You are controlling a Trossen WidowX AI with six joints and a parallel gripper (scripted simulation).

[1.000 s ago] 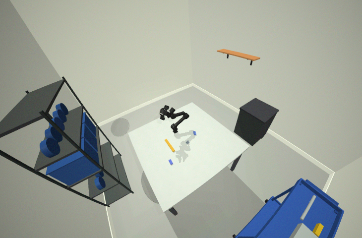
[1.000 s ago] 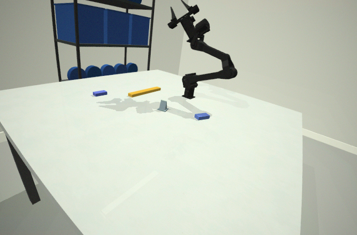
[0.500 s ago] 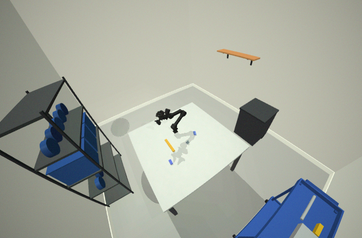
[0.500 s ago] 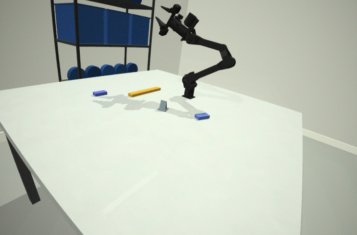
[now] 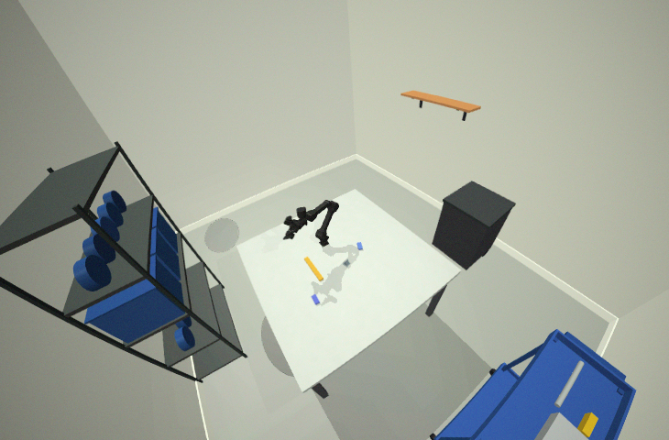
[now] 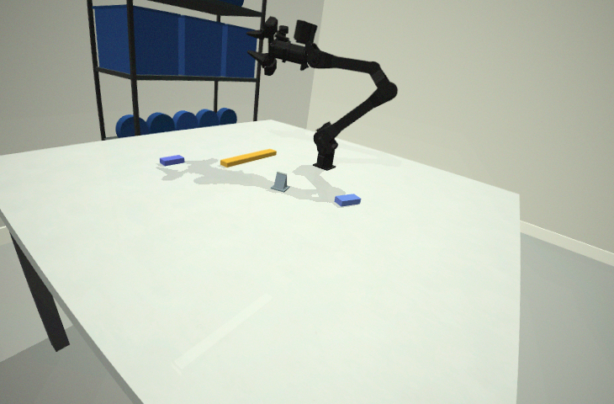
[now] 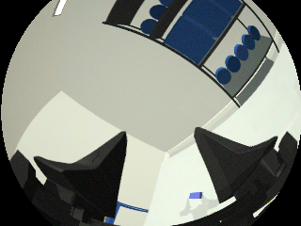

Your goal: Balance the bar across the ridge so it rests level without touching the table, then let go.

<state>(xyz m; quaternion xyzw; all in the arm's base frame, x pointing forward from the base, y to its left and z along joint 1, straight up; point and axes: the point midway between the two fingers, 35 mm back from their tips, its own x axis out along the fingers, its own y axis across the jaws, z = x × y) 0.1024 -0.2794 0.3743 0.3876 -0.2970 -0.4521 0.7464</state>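
My gripper tip is 60 mm short of the yellow bar, 110 mm to the right of it and 370 mm above it.
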